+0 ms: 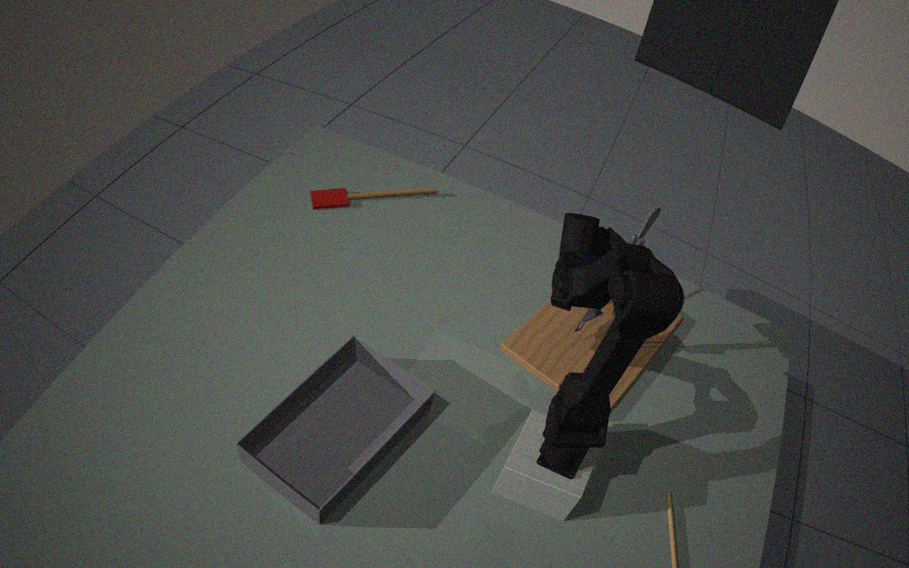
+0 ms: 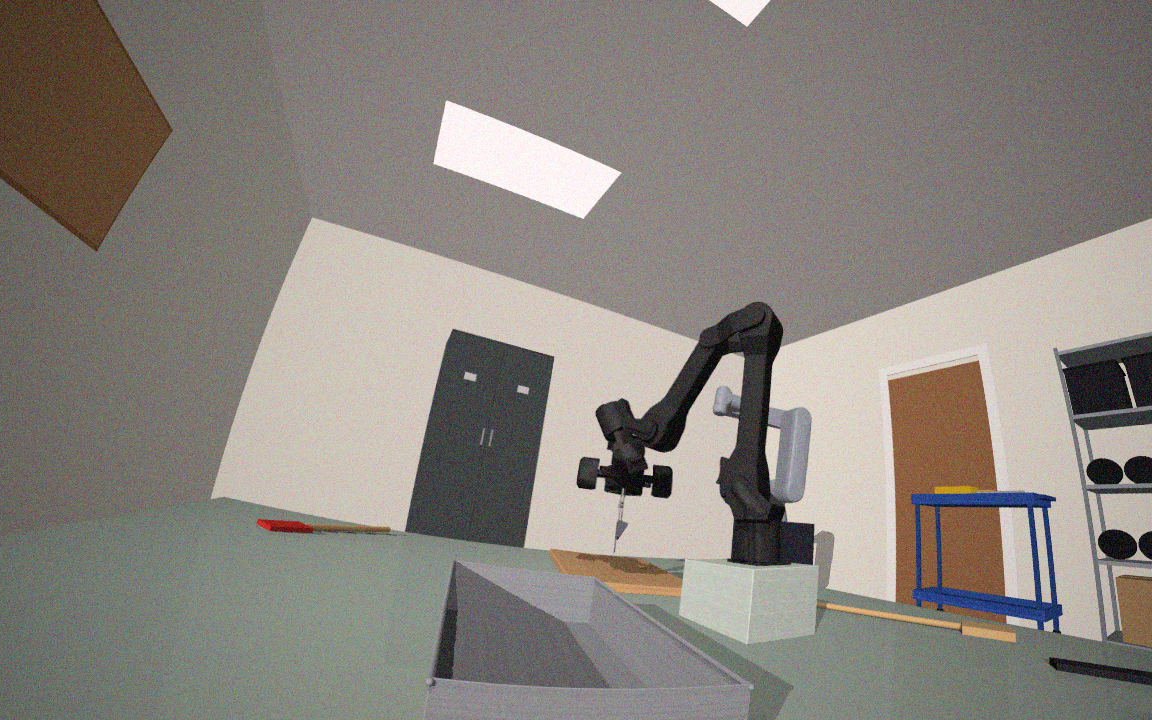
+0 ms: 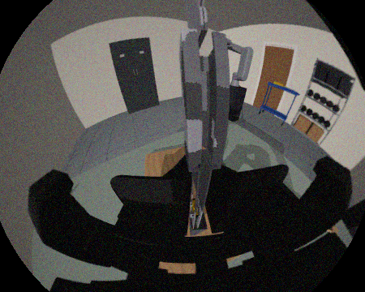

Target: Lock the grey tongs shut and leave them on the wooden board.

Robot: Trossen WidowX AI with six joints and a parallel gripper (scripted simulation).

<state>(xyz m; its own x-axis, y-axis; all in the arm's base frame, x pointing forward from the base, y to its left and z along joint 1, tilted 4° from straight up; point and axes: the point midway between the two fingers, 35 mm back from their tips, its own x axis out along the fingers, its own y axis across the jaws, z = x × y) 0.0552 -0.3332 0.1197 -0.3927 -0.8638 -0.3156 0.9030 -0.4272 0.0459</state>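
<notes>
Right now the wooden board is 170 mm below my gripper tip. The rest, counted from my gripper tip: red spatula (590 mm ahead, 170 mm below, 50 mm to the right); grey roasting tin (480 mm to the left, 290 mm ahead, 140 mm below).
</notes>
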